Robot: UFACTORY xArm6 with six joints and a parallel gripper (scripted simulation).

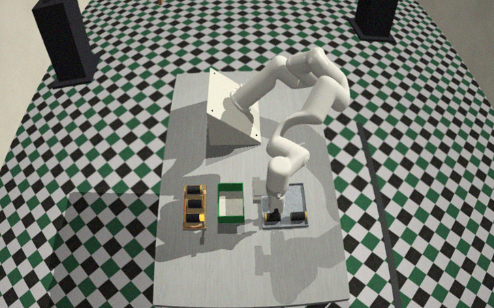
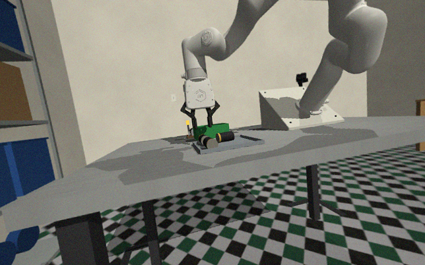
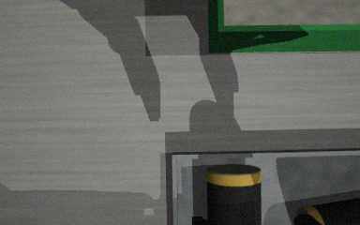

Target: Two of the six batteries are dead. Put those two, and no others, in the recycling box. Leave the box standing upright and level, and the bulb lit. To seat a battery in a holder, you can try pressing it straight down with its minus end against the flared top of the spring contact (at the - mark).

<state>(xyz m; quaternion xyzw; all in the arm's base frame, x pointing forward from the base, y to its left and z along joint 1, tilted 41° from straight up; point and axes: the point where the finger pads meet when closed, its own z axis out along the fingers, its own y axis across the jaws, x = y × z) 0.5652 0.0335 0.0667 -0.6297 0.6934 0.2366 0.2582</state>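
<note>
Right now the green recycling box is 7 cm behind my hand, 15 cm to the right of it and 6 cm below it. Round my hand: grey tray (6 cm behind, 6 cm to the left, 8 cm below).
</note>
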